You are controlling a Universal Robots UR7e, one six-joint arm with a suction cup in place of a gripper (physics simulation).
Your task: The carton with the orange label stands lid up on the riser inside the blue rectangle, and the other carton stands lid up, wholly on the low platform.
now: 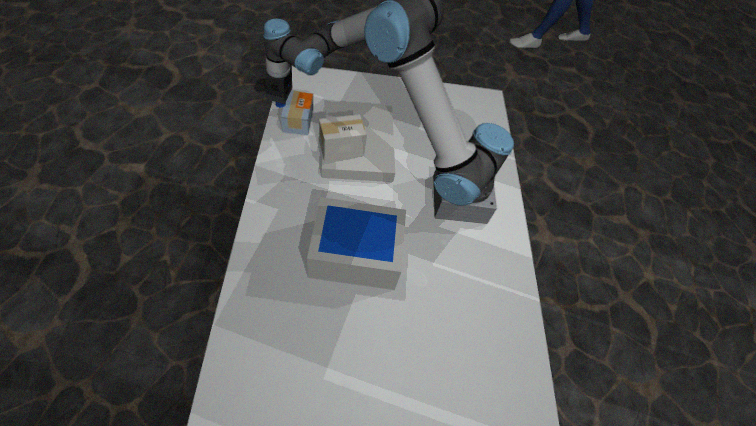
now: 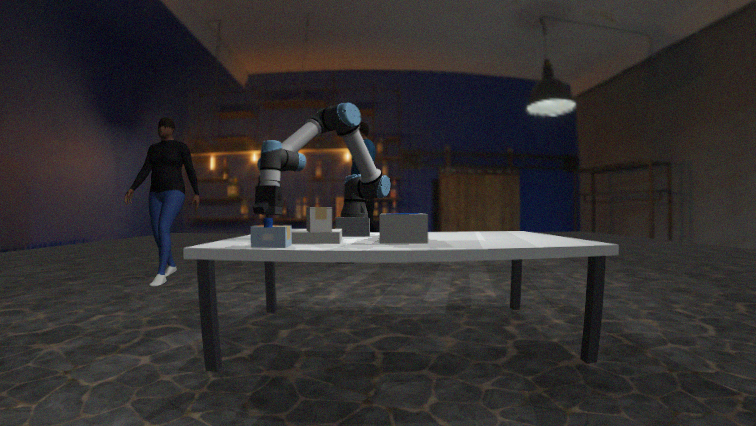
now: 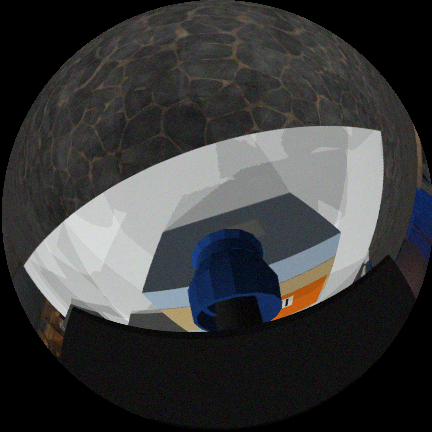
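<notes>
The carton with the orange label (image 1: 299,111) (image 2: 268,237) (image 3: 282,229) lies on its side on the table at the back left, with its taped lid facing the riser. My suction cup (image 1: 280,104) (image 2: 268,222) (image 3: 227,245) points straight down and presses on the carton's upward side face. The other carton (image 1: 342,137) (image 2: 319,220), grey-white with tape on its lid, stands lid up on the low platform (image 1: 376,166) (image 2: 304,237). The riser (image 1: 355,270) (image 2: 403,228) stands in front of the platform. The blue rectangle (image 1: 357,232) on top of it has nothing on it.
The arm's base block (image 1: 465,211) (image 2: 353,226) stands right of the platform and riser. The white table (image 1: 418,338) stretches far towards the near end. The orange-label carton lies close to the table's back left edge. A person (image 2: 173,190) walks beyond the table.
</notes>
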